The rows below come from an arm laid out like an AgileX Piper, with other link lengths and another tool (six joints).
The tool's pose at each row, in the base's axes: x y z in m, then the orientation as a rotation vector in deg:
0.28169 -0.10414 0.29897 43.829 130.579 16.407
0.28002 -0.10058 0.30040 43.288 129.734 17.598
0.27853 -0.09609 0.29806 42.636 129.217 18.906
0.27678 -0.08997 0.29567 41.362 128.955 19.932
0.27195 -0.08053 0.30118 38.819 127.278 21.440
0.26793 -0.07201 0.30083 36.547 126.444 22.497
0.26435 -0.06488 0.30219 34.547 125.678 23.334
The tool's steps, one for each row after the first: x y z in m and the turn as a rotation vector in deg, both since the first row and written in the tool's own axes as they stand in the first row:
0.00230 0.00269 -0.00223 -1.222 -0.472 0.079
0.00715 0.00468 -0.00162 -2.461 -0.609 0.066
0.01315 0.00784 -0.00116 -3.654 -0.670 -0.507
0.01853 0.01548 -0.00861 -6.054 -1.986 -1.642
0.02615 0.02038 -0.01123 -7.805 -2.618 -2.846
0.03172 0.02505 -0.01478 -9.300 -3.209 -3.936

